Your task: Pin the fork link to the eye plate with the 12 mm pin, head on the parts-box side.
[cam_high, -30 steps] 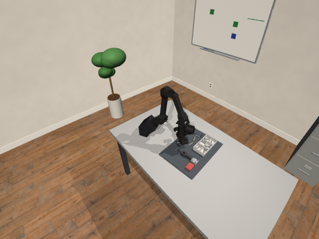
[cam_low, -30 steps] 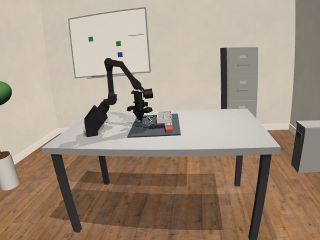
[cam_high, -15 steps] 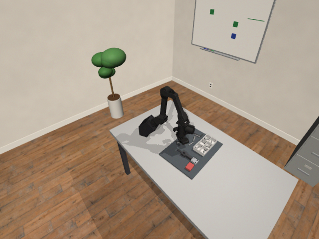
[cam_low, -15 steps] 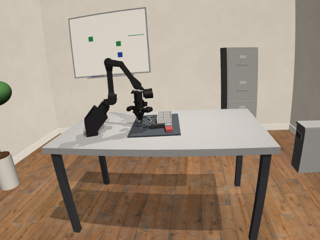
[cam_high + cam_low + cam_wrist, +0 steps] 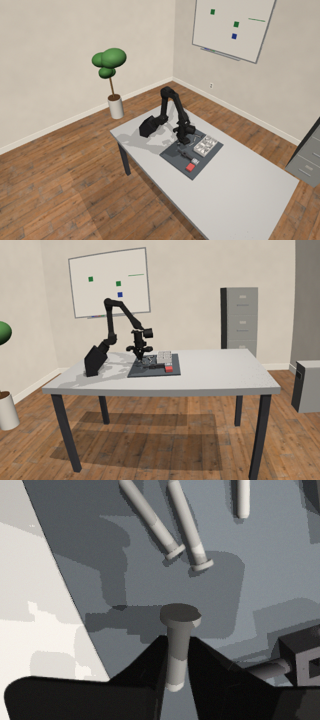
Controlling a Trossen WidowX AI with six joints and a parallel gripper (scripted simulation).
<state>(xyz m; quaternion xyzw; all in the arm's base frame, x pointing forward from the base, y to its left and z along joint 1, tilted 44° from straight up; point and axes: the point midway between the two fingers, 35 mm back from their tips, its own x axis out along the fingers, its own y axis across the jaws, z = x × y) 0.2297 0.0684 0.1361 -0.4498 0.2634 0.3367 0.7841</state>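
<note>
Right now the grey headed pin is 30 mm below my hand. The rest, counted from my hand: mat 90 mm ahead, 80 mm below, 60 mm to the left; small grey block 210 mm ahead, 60 mm below, 20 mm to the right; eye plate 130 mm ahead, 60 mm below, 30 mm to the right.
</note>
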